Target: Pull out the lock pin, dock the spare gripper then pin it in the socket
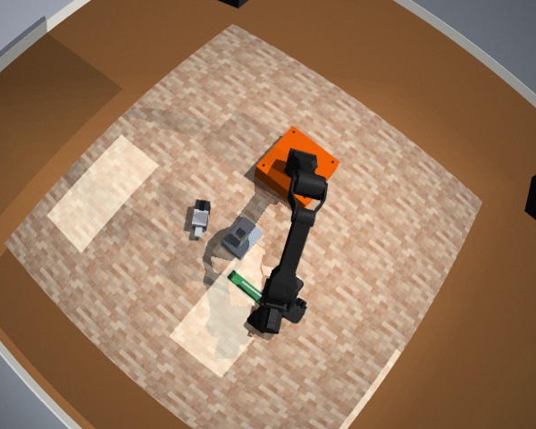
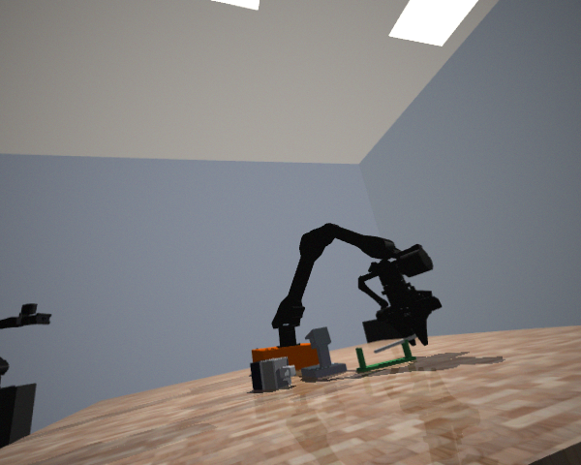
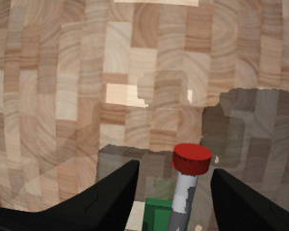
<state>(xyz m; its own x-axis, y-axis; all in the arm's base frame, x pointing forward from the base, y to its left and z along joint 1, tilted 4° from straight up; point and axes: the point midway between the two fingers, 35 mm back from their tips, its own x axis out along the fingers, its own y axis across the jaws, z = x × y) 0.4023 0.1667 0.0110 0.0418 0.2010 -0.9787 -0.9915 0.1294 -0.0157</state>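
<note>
Right now my gripper tip is 100 mm to the left of the green rack and 10 mm past it. From my gripper tip the other things lie so: spare gripper (340 mm to the right, 110 mm behind); then grey mount (200 mm to the right, 130 mm behind, 30 mm above).
</note>
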